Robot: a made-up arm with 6 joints. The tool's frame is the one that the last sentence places. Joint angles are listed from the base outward.
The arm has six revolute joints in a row. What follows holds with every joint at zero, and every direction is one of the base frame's.
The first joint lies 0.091 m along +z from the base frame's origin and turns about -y.
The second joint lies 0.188 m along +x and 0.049 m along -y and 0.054 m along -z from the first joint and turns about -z.
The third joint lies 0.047 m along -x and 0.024 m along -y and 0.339 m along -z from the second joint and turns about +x.
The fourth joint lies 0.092 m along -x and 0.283 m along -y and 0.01 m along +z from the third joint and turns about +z.
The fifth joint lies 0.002 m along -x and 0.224 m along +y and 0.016 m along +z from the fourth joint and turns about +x.
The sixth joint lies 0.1 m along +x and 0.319 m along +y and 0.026 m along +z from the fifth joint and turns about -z.
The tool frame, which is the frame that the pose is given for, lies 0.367 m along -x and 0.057 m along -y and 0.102 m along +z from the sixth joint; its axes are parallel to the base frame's.
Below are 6 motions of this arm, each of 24 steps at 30 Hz.
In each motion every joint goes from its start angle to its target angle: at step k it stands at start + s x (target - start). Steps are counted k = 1, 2, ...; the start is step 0. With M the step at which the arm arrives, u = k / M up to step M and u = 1 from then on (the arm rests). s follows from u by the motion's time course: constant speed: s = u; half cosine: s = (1 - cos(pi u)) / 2; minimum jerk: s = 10 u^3 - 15 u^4 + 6 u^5.
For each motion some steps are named. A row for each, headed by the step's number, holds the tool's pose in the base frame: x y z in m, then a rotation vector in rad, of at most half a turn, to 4 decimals.
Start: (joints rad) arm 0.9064 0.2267 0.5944 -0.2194 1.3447 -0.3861
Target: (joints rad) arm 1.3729 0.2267 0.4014 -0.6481 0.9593 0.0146
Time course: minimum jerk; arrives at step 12
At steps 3, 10, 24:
3: 0.1263 -0.1776 -0.2111 1.7975 -1.2946 0.6788
10: 0.0623 -0.0686 0.0565 1.7338 -1.3781 0.1869
24: 0.0588 -0.0638 0.0692 1.7377 -1.3810 0.1645

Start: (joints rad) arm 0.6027 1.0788 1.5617 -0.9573 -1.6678 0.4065
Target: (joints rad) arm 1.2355 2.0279 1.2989 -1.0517 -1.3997 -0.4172
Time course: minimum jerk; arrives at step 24
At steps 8, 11, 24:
8: 0.5476 0.0517 0.2052 0.8739 0.3755 -1.0892
11: 0.4987 -0.0395 0.2387 1.1462 0.2191 -1.0137
24: 0.3797 -0.1462 0.1844 1.8231 -0.3109 -0.7406

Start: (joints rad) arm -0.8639 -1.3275 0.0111 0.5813 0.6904 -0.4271
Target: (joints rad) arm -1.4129 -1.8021 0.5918 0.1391 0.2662 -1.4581
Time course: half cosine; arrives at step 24
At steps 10, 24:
10: -0.0672 -0.3760 -0.3924 2.2469 0.6676 1.8561
24: -0.2848 -0.0466 -0.3589 -2.6054 0.0980 -1.2165

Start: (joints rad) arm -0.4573 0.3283 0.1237 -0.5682 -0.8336 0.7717
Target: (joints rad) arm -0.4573 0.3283 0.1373 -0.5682 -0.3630 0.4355
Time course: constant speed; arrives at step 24
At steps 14, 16, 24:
14: 0.1155 0.3357 -0.4684 -0.7922 0.5189 -1.2986
16: 0.1204 0.3341 -0.4448 -0.7410 0.5227 -1.2879
24: 0.1311 0.3188 -0.3527 -0.5388 0.5236 -1.2381

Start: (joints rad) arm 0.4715 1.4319 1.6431 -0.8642 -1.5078 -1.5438
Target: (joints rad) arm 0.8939 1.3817 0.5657 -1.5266 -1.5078 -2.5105
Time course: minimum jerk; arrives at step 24
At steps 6, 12, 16, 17, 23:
6: 0.4015 -0.3117 -0.3836 0.8714 -0.4649 0.3900
12: 0.4922 -0.3873 -0.5140 1.0590 -0.4152 0.6200
16: 0.5032 -0.3996 -0.6189 1.2105 -0.4565 0.7153
17: 0.4993 -0.3981 -0.6388 1.2392 -0.4732 0.7266
23: 0.4800 -0.3887 -0.6872 1.3090 -0.5304 0.7439

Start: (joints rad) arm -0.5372 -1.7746 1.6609 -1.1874 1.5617 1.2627
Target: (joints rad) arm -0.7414 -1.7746 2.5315 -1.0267 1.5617 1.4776
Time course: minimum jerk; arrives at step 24
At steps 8, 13, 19, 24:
8: 0.2675 0.0133 -0.9981 0.5731 -2.2197 1.4177
13: -0.0517 -0.0100 -1.0795 0.8244 -1.8363 1.1490
19: -0.3761 -0.0419 -1.0355 0.9831 -1.4467 0.8819
24: -0.4321 -0.0483 -1.0145 1.0037 -1.3752 0.8338

